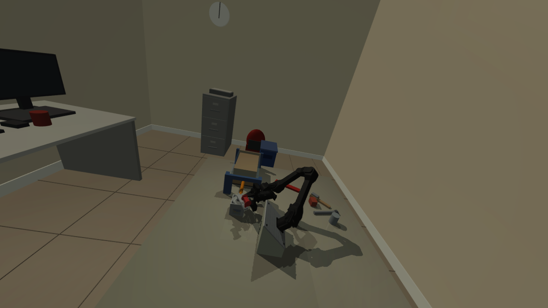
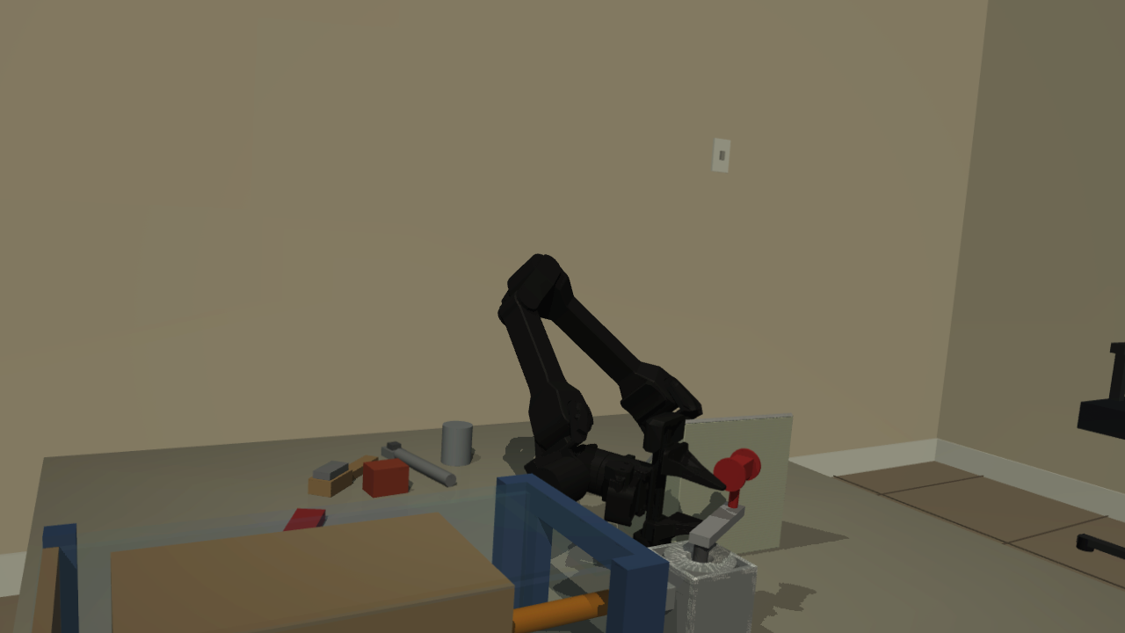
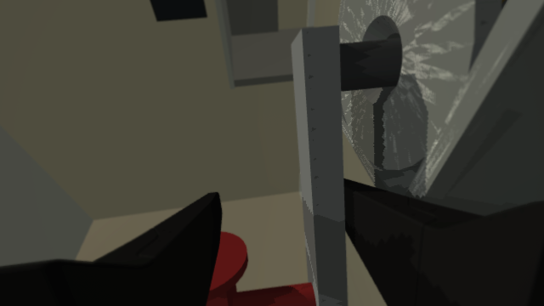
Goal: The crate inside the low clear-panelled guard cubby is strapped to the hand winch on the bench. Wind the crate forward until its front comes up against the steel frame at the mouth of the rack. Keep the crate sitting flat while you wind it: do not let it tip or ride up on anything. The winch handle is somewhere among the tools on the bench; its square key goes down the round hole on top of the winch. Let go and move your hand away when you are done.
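The winch handle is 1 cm to the right of my gripper tip, 1 cm below it and 1 cm behind it. Round my gripper tip: clear-panelled cubby: 45 cm ahead, 3 cm to the left, 2 cm below; then grey winch: 10 cm below, 3 cm ahead, 1 cm to the left; then red knob: 4 cm behind, 3 cm to the right, 2 cm above.
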